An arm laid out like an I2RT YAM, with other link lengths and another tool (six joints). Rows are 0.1 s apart.
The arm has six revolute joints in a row. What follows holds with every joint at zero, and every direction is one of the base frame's.
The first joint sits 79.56 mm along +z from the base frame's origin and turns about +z.
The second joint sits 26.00 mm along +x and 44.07 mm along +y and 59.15 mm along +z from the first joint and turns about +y.
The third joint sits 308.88 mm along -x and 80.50 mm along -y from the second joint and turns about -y.
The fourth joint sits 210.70 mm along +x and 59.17 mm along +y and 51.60 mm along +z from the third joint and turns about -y.
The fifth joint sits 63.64 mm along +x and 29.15 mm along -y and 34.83 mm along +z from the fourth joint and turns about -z.
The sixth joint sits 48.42 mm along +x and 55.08 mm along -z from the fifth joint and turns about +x.
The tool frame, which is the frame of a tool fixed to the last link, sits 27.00 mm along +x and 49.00 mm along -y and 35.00 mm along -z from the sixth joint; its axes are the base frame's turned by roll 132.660, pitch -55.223 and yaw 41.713 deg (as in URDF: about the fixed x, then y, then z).
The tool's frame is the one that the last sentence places.
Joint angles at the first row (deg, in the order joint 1, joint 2, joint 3, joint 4, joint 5, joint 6):
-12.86, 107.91, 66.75, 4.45, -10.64, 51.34
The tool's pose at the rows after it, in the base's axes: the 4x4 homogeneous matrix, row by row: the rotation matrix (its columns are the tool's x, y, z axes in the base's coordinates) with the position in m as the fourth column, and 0 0 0 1 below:
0.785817, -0.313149, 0.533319, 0.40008; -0.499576, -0.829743, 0.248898, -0.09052; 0.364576, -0.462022, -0.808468, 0.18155; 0, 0, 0, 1
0.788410, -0.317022, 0.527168, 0.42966; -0.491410, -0.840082, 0.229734, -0.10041; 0.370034, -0.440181, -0.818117, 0.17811; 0, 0, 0, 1
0.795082, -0.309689, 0.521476, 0.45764; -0.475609, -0.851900, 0.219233, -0.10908; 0.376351, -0.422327, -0.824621, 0.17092; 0, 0, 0, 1
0.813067, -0.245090, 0.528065, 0.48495; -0.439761, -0.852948, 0.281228, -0.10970; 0.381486, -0.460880, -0.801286, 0.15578; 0, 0, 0, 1
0.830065, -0.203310, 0.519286, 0.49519; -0.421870, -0.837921, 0.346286, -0.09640; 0.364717, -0.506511, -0.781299, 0.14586; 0, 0, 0, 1
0.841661, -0.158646, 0.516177, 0.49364; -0.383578, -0.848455, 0.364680, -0.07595; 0.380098, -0.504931, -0.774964, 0.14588; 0, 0, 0, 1
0.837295, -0.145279, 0.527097, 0.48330; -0.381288, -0.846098, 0.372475, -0.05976; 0.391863, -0.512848, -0.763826, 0.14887; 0, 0, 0, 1
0.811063, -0.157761, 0.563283, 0.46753; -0.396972, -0.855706, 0.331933, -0.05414; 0.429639, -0.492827, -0.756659, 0.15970; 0, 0, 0, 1
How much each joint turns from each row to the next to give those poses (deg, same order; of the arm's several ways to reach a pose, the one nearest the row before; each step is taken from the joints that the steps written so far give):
-0.61, 5.76, 7.56, -1.14, -1.04, -0.50
-0.06, 5.58, 8.62, -3.38, 0.80, -1.17
-0.04, 5.66, 8.29, -2.85, 0.16, -1.33
0.05, 5.65, 6.19, 0.46, -4.23, -0.13
1.12, 2.20, 1.41, 0.98, -2.95, 1.65
2.27, -1.28, -2.88, 2.46, -0.11, -0.24
1.64, -2.88, -5.31, 3.71, 0.80, 1.22
0.84, -4.49, -6.18, 3.82, 3.09, 0.30

